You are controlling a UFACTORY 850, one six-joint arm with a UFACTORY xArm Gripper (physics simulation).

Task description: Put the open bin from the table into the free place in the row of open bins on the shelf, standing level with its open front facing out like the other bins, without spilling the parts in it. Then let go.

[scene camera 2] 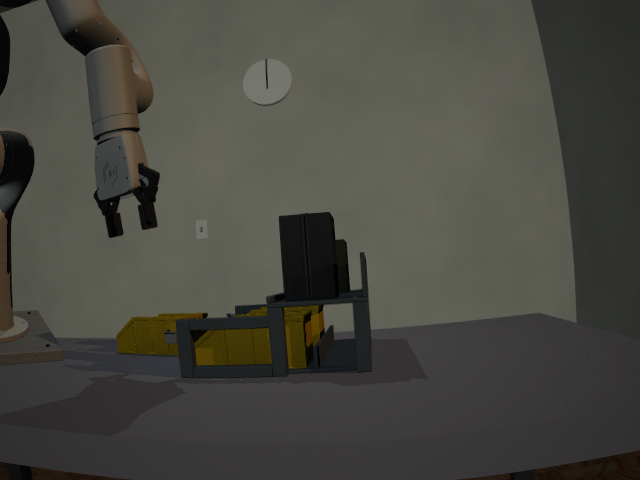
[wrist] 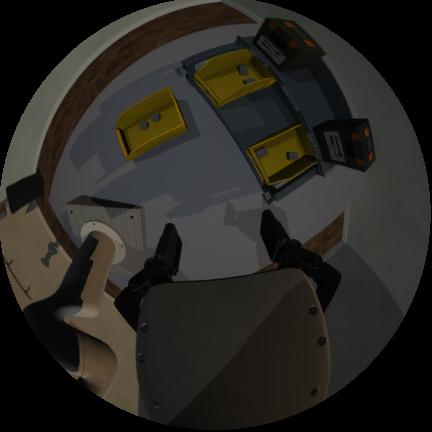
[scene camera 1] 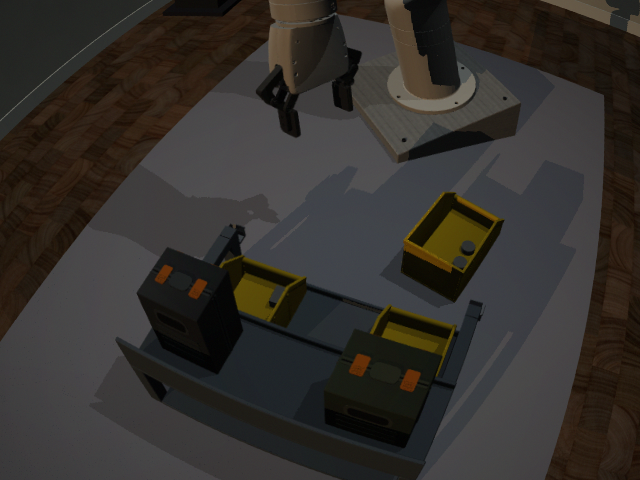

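Note:
The loose open bin (scene camera 1: 447,232) (scene camera 2: 149,335) (wrist: 167,132) is yellow and stands upright on the table between the arm's base and the shelf (scene camera 1: 279,366) (scene camera 2: 277,341). Its sloped open front faces away from the shelf. Two round grey parts lie in it. Two yellow bins stand in the shelf's lower row, one (scene camera 1: 253,294) (wrist: 280,150) beneath the black case's side and one (scene camera 1: 413,336) (wrist: 227,82) by the green case. The free place (scene camera 1: 336,320) (wrist: 250,115) is between them. My gripper (scene camera 1: 316,116) (scene camera 2: 131,224) (wrist: 218,227) is open and empty, high above the table, well away from the loose bin.
A black case (scene camera 1: 191,310) (scene camera 2: 307,258) (wrist: 347,145) and a dark green case (scene camera 1: 382,382) (wrist: 287,42) stand on the shelf's upper board, behind the bin row. The shelf has raised end frames. The arm's base plate (scene camera 1: 382,118) (wrist: 135,230) is beyond the loose bin.

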